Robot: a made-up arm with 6 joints. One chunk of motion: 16 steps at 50 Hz.
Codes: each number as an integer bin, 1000 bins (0 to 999) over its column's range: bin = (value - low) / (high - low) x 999, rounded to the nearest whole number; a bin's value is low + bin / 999 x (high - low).
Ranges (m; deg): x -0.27..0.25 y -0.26..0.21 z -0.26..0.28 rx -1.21..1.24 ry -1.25..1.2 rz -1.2..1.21
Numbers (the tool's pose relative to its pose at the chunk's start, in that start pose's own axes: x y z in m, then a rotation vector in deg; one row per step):
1: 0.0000 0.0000 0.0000 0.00 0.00 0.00
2: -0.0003 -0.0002 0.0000 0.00 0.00 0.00
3: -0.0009 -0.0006 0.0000 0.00 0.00 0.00
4: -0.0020 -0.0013 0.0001 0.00 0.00 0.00
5: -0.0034 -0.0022 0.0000 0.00 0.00 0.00
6: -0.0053 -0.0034 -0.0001 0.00 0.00 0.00
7: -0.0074 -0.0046 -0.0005 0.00 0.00 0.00
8: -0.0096 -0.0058 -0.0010 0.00 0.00 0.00
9: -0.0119 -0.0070 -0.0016 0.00 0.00 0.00
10: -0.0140 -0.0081 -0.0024 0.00 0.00 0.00
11: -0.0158 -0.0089 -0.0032 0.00 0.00 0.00
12: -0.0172 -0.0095 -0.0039 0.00 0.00 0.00
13: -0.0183 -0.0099 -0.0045 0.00 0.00 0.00
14: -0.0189 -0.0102 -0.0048 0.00 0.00 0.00
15: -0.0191 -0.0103 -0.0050 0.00 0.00 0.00
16: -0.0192 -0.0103 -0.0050 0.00 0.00 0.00
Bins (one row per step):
1: 519 553 481 493 510 497
2: 518 552 481 493 510 497
3: 517 551 481 493 510 497
4: 515 550 481 493 510 497
5: 512 548 481 493 510 497
6: 509 545 481 493 510 497
7: 504 543 480 493 510 497
8: 500 540 479 493 510 497
9: 496 538 478 493 510 497
10: 492 535 477 493 510 497
11: 488 534 475 493 510 497
12: 486 532 474 493 510 497
13: 484 532 473 493 510 497
14: 482 531 472 493 510 497
15: 482 531 472 493 510 497
16: 482 531 472 493 510 497

